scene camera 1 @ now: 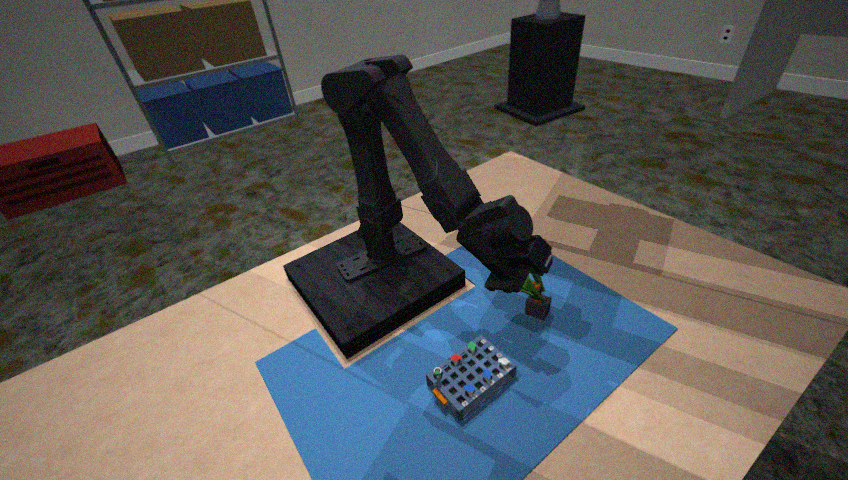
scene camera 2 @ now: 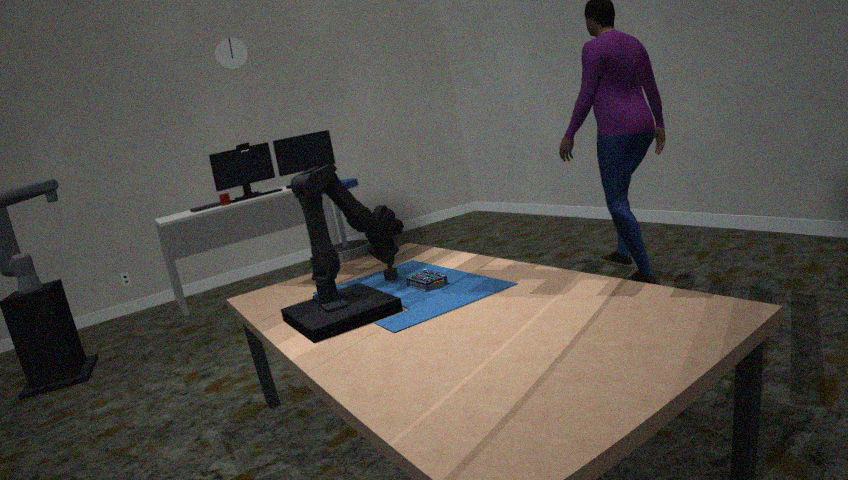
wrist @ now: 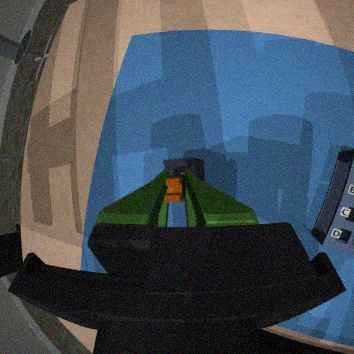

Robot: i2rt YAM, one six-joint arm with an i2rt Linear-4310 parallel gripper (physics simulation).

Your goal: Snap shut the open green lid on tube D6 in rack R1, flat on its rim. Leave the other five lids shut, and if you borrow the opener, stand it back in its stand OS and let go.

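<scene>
Rack R1 is on the blue mat; part of it shows in the wrist view. Tube D6 is at its corner near the arm base, with a green-and-white ring visible; its lid's exact angle is too small to tell. The other lids are a red one, a green one, two blue and a white one; they look shut. My gripper has its green fingers shut on the orange opener, directly above the dark stand OS. The opener's lower end is hidden.
The blue mat lies under the rack and stand. The black arm base is beside the mat. An orange piece is on the rack's side. A person is beyond the table.
</scene>
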